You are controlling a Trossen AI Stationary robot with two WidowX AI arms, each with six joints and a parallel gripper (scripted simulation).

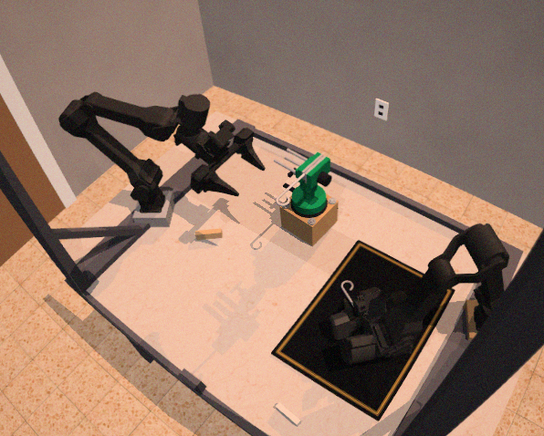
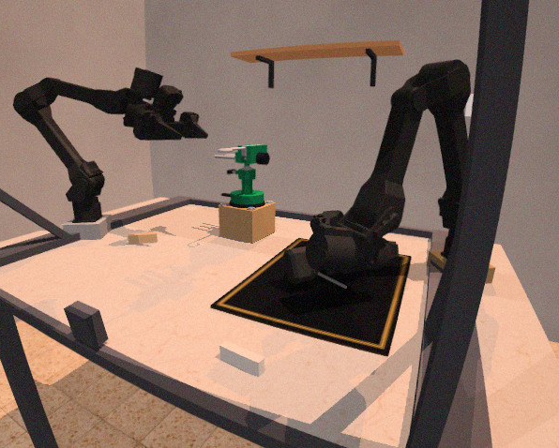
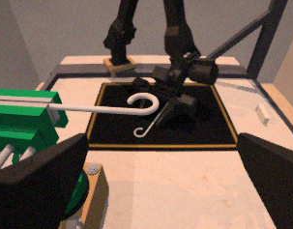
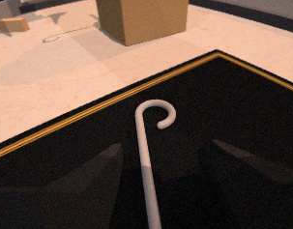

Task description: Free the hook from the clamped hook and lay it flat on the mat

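Right now my right hand is 20 mm past the mat, 30 mm to the left of it and 30 mm above it. Also, from my right hand: white block 300 mm behind, 50 mm to the left, 20 mm below; then small wooden block 50 mm ahead, 450 mm to the left, 20 mm below.
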